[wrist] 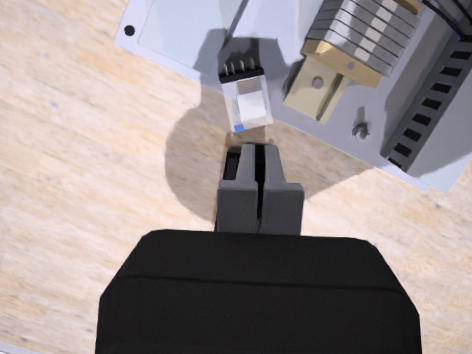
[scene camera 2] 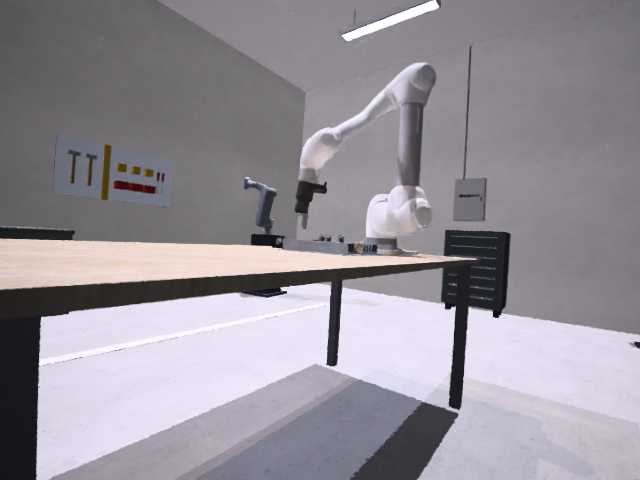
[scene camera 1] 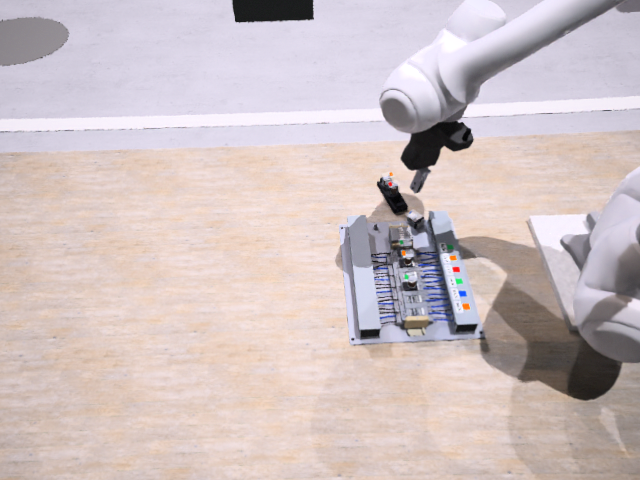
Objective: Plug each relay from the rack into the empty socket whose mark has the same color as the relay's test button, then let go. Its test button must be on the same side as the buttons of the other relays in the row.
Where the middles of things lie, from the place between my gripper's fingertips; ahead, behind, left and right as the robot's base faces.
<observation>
The blue-button relay (wrist: 245, 94) is 80 mm below my hand and 20 mm to the left of it. The rest, counted from my hand: panel (scene camera 1: 440, 330): 170 mm to the left, 90 mm below, 60 mm ahead.
</observation>
